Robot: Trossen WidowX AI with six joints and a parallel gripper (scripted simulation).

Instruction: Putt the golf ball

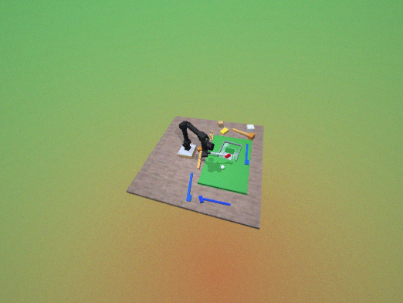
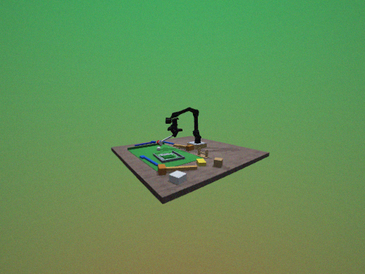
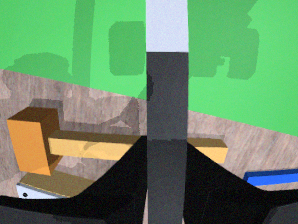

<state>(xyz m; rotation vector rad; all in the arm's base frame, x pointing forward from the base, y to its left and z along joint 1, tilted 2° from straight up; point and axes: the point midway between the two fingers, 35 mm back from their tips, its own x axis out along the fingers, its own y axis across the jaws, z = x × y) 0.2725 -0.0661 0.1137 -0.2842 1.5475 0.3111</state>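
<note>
Now: the red putter 11 cm ahead of my gripper tip and 5 cm to the left of it. Also, from my gripper tip: green mat: 21 cm ahead, 14 cm below, 11 cm to the left; white golf ball: 19 cm ahead, 11 cm below, 1 cm to the right.
</note>
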